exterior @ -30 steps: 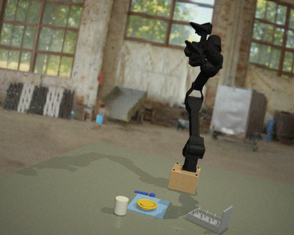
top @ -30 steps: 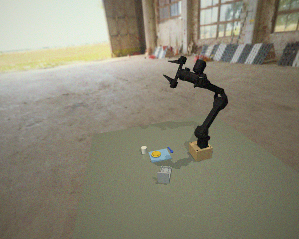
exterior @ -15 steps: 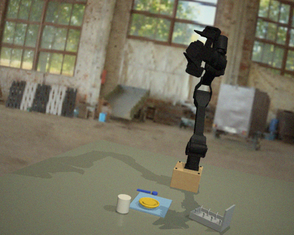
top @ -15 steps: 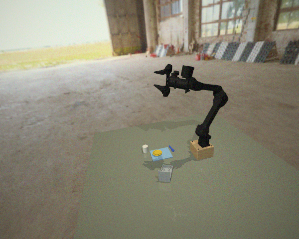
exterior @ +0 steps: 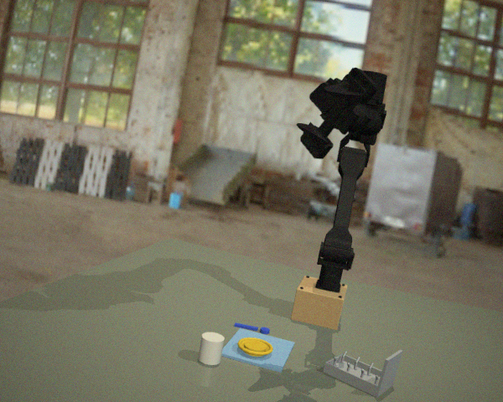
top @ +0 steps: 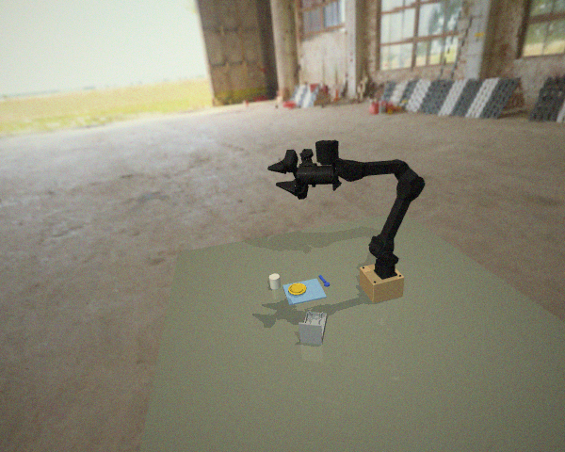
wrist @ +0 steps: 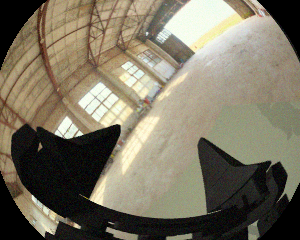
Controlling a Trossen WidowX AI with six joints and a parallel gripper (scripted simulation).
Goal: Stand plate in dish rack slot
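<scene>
Right now the yellow plate is 50 mm behind my gripper tip, 30 mm to the right of it and 490 mm below it. From my gripper tip the other things lie so: light blue mat: 80 mm behind, 20 mm to the right, 500 mm below; white cylinder: 20 mm ahead, 100 mm to the right, 480 mm below; grey dish rack: 50 mm behind, 190 mm to the left, 480 mm below.
</scene>
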